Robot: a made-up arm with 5 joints.
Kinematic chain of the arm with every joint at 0, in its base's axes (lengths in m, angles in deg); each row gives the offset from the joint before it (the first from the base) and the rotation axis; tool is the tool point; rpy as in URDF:
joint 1: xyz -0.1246 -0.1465 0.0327 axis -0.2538 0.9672 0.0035
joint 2: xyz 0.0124 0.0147 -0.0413 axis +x
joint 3: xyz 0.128 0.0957 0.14 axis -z
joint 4: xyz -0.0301 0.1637 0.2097 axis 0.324 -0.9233 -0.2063
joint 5: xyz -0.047 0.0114 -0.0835 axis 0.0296 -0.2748 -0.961
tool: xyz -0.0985 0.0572 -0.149 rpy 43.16 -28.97 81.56
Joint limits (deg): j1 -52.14..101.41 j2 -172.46..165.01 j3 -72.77..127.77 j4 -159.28..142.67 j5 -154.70..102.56
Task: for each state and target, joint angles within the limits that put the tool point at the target. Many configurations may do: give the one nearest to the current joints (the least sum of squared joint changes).
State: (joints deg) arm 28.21 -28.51 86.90 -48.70 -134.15
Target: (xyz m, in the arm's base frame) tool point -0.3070 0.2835 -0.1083
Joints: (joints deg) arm 76.78 -65.45 52.79 -60.97 -90.58
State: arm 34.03 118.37 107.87 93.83 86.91
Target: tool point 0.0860 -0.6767 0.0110
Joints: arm 25.84 74.96 122.46 124.19 98.91
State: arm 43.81 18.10 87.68 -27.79 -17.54
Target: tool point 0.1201 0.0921 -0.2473
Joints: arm 64.18 14.76 90.54 5.16 -27.94
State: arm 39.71 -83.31 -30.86 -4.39 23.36
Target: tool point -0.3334 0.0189 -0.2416
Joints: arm 31.30 -73.37 -20.13 4.13 28.41
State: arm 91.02 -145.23 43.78 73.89 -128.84
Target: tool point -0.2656 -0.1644 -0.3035
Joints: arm 74.81 -139.55 47.93 76.95 -128.75
